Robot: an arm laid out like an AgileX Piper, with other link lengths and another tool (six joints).
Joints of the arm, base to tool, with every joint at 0 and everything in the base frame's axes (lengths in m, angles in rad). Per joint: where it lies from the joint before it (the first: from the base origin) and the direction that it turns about. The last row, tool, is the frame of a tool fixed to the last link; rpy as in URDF.
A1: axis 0 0 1 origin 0 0 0.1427
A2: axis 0 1 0 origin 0 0 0
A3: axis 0 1 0 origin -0.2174 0 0.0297
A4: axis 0.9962 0 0.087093 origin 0.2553 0 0.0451
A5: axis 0 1 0 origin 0 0 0
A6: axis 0.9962 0 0.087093 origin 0.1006 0 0.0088
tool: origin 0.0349 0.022 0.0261 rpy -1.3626 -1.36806 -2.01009
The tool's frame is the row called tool.
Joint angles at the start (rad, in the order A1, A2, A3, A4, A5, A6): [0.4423, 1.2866, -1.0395, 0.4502, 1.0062, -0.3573]
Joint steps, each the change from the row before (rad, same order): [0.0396, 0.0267, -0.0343, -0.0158, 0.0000, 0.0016]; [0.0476, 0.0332, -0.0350, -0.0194, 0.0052, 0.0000]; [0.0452, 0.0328, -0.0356, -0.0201, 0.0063, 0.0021]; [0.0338, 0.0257, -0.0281, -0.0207, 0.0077, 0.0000]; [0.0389, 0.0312, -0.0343, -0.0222, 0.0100, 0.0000]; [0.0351, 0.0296, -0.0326, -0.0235, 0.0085, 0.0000]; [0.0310, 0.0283, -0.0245, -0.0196, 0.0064, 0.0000]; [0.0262, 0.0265, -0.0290, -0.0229, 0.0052, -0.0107]
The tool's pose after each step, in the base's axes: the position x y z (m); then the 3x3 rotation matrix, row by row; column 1 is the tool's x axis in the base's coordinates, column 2 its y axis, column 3 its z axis. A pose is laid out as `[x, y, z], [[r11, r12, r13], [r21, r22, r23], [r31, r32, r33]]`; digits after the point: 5 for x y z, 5 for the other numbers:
[0.23556, 0.20436, 0.24477], [[0.83363, 0.45231, 0.31699], [0.36130, -0.88066, 0.30643], [0.41776, -0.14092, -0.89756]]
[0.23206, 0.21737, 0.24445], [[0.81053, 0.49895, 0.30675], [0.41206, -0.85797, 0.30674], [0.41623, -0.12222, -0.90101]]
[0.22842, 0.22985, 0.24414], [[0.78650, 0.54105, 0.29779], [0.45848, -0.83458, 0.30541], [0.41377, -0.10368, -0.90446]]
[0.22539, 0.23881, 0.24331], [[0.76455, 0.57444, 0.29236], [0.49721, -0.81425, 0.29964], [0.41018, -0.08373, -0.90815]]
[0.22163, 0.24946, 0.24236], [[0.73782, 0.61155, 0.28571], [0.54004, -0.78875, 0.29366], [0.40494, -0.06238, -0.91221]]
[0.21837, 0.25905, 0.24122], [[0.71068, 0.64406, 0.28305], [0.57838, -0.76395, 0.28610], [0.40051, -0.03962, -0.91544]]
[0.21500, 0.26750, 0.23811], [[0.68754, 0.67110, 0.27733], [0.61169, -0.74108, 0.27685], [0.39131, -0.02070, -0.92003]]
[0.21294, 0.27495, 0.23675], [[0.65512, 0.70069, 0.28259], [0.64654, -0.71345, 0.27015], [0.39090, 0.00573, -0.92041]]

